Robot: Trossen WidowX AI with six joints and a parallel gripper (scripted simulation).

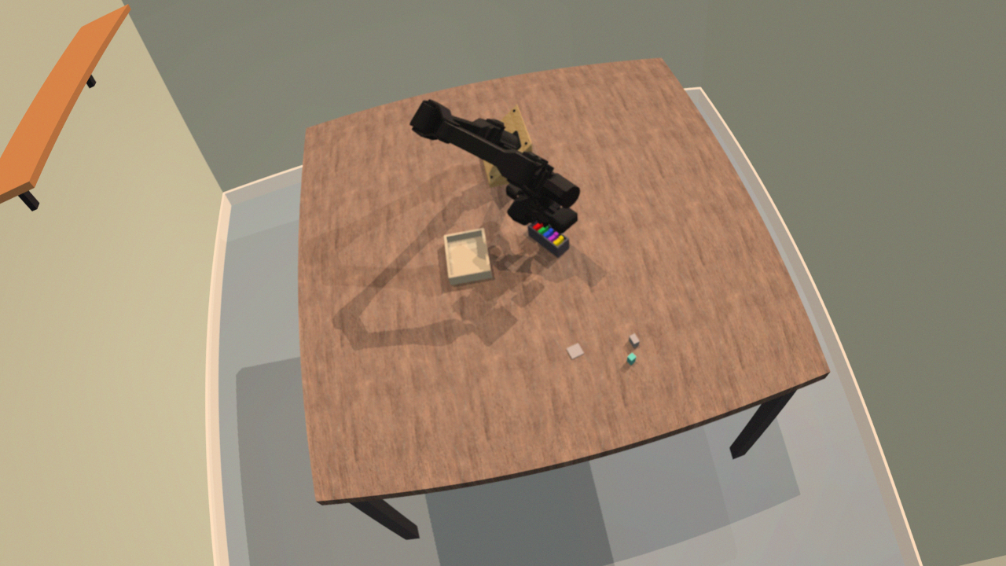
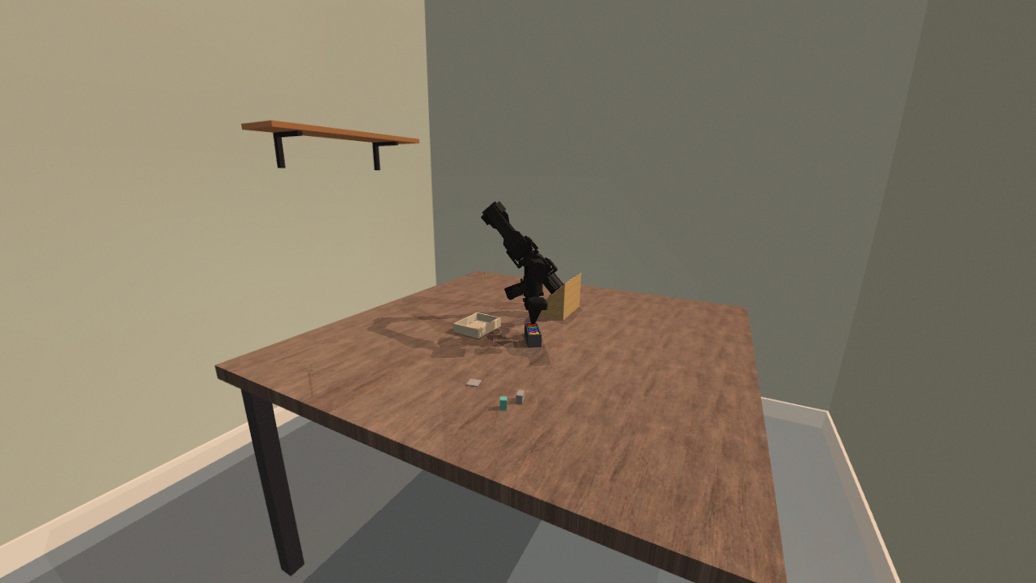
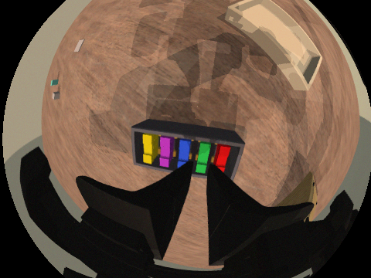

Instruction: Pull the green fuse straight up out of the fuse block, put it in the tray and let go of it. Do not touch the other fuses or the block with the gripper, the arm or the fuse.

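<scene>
My gripper tip is 3 cm above the green fuse. From my gripper tip the other things lie so: blue fuse (3 cm below, 1 cm to the left, 1 cm ahead); then red fuse (3 cm below, 1 cm to the right, 1 cm behind); then purple fuse (3 cm below, 3 cm ahead, 2 cm to the left).
</scene>
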